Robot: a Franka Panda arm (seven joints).
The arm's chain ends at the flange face. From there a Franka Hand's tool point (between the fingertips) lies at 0.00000 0.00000 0.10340 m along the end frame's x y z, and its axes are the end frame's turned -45 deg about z.
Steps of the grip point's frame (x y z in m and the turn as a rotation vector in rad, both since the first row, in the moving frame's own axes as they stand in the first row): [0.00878, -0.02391, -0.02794, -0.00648, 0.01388, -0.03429]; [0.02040, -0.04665, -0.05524, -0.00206, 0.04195, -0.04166]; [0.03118, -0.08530, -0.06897, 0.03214, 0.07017, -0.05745]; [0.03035, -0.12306, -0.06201, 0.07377, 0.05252, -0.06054]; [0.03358, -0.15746, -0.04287, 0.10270, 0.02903, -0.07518]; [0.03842, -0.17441, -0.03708, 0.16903, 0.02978, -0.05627]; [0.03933, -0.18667, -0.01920, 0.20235, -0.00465, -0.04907]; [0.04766, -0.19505, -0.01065, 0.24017, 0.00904, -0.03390]
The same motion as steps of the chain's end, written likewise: [-0.01218, -0.02255, -0.02793, 0.00523, 0.01440, -0.03429]; [-0.02172, -0.04443, -0.05515, 0.02821, 0.03112, -0.04166]; [-0.04083, -0.07482, -0.06866, 0.07234, 0.02689, -0.05745]; [-0.06373, -0.09931, -0.06159, 0.08930, -0.01503, -0.06054]; [-0.08186, -0.12568, -0.04228, 0.09315, -0.05209, -0.07518]; [-0.08563, -0.13632, -0.03556, 0.14058, -0.09846, -0.05627]; [-0.08881, -0.14583, -0.01709, 0.13980, -0.14637, -0.04907]; [-0.08718, -0.15386, -0.00768, 0.17622, -0.16343, -0.03390]
